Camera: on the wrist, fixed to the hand. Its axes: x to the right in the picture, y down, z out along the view.
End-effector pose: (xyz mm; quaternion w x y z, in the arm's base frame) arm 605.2 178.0 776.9 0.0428 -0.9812 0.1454 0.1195
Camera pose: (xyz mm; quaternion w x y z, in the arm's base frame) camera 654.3 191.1 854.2 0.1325 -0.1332 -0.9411 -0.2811
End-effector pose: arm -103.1 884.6 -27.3 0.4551 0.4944 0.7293 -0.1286
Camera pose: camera -176.3 937.4 -7.0 0.3358 0.6709 -0.5539 0.3610
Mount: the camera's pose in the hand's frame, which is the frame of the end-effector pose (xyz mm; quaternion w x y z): 22.9 -30.8 -84.2 0.0341 -0.0527 -0.2322 0.9706
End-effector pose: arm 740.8 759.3 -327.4 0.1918 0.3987 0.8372 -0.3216
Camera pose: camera 697.1 815.3 -268.2 0.5341 0.7414 -0.3860 0.1267
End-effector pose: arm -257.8 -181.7 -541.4 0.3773 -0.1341 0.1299 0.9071
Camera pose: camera -239.0 -174.2 -631.7 0.8445 -0.3123 0.0008 -0.4351
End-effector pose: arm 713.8 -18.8 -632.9 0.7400 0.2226 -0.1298 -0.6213
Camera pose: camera 731.2 -31.0 -723.0 0.6099 -0.3017 -0.3596 0.6386
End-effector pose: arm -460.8 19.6 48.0 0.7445 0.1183 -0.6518 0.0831
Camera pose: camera -369.1 13.3 58.3 0.2004 0.6486 0.3143 -0.6636
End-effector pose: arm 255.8 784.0 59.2 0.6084 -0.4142 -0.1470 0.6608
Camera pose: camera 339.9 785.8 20.6 0.6766 0.0354 -0.2209 -0.7015
